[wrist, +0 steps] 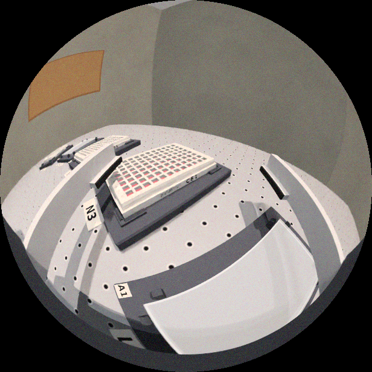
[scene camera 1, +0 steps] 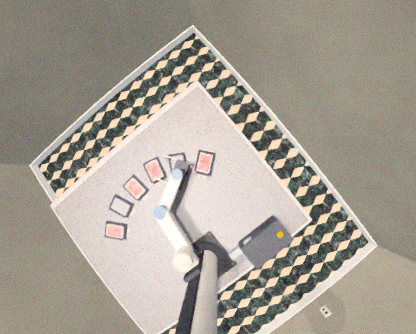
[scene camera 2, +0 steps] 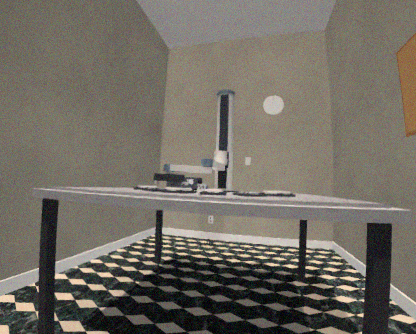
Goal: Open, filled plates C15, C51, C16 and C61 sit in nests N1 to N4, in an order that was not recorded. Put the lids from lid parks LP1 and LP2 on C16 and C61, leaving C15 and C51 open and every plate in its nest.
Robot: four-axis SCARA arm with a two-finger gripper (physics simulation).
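Frame: origin at the arm's base, x ahead, y left, z up, level; centimetres.
Seen in the pictures: gripper, between the fingertips: (scene camera 1: 158,166) (scene camera 2: 171,182); arm's base, origin of its link: (scene camera 1: 206,259).
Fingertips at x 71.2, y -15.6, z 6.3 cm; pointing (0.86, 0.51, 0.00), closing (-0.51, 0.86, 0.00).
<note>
Pixels of each thing's top centre, then the offset from my fingertips to it. "spot": a spot on its surface instead.
- lid park LP1, a spot on its surface: (scene camera 1: 172,166) spot: dx -5.8, dy -7.0, dz -3.2 cm
- Open plate C61, centre of its top: (scene camera 1: 153,170) dx +0.1, dy +4.8, dz -2.5 cm
- pale lid, centre of its top: (scene camera 1: 120,206) dx -4.2, dy +40.7, dz -3.3 cm
- dark grey box, a spot on its surface: (scene camera 1: 265,242) spot: dx -81.2, dy -24.3, dz +6.5 cm
My gripper (scene camera 1: 180,160) (wrist: 192,151) is open and empty, its fingers wide apart above lid park LP1 (scene camera 1: 171,166) (wrist: 150,285). A pale, clear lid (wrist: 235,295) lies on that park; the arm partly hides it in scene camera 1. Open plate C61 (scene camera 1: 154,170) (wrist: 160,172), with red wells, sits in nest N3 (wrist: 165,224) next to LP1. Three other red-filled open plates (scene camera 1: 205,163) (scene camera 1: 135,188) (scene camera 1: 115,230) sit in their nests; their codes are unreadable. The other park holds a pale lid (scene camera 1: 121,206). A farther plate (wrist: 102,146) shows behind the left finger.
The arm's column (scene camera 1: 210,280) (scene camera 2: 230,130) stands at the table's (scene camera 1: 240,190) (scene camera 2: 225,207) rear. A dark grey box (scene camera 1: 265,242) with an orange button is beside it. The nests and parks form an arc around the arm. An orange board (scene camera 2: 408,90) (wrist: 70,80) hangs on a wall.
</note>
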